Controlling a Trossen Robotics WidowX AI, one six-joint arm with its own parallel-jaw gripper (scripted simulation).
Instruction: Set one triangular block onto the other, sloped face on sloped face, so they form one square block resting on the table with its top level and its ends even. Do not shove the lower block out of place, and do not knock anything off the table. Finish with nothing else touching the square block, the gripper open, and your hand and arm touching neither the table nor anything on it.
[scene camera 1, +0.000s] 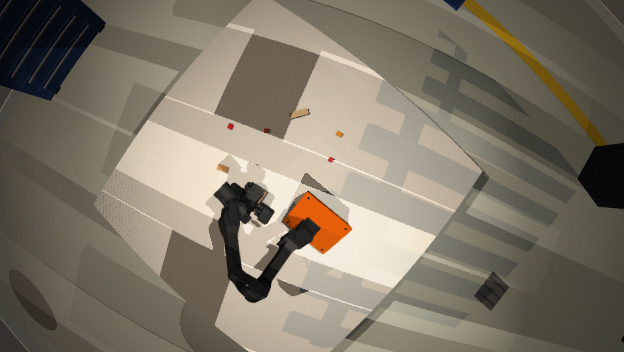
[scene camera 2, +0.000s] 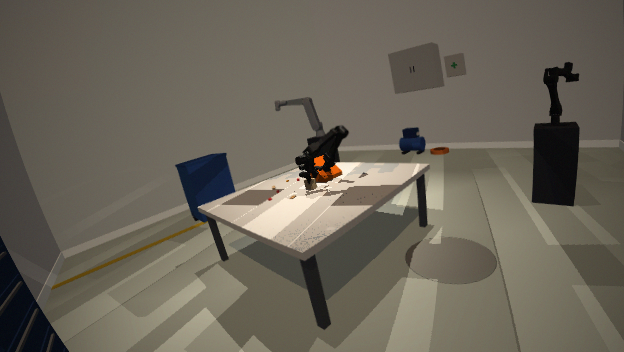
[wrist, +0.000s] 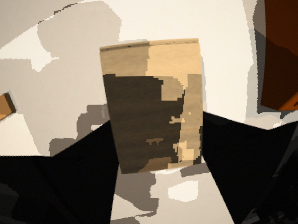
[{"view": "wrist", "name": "my gripper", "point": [154, 118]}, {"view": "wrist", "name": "light wooden triangular block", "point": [154, 97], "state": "held by my gripper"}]
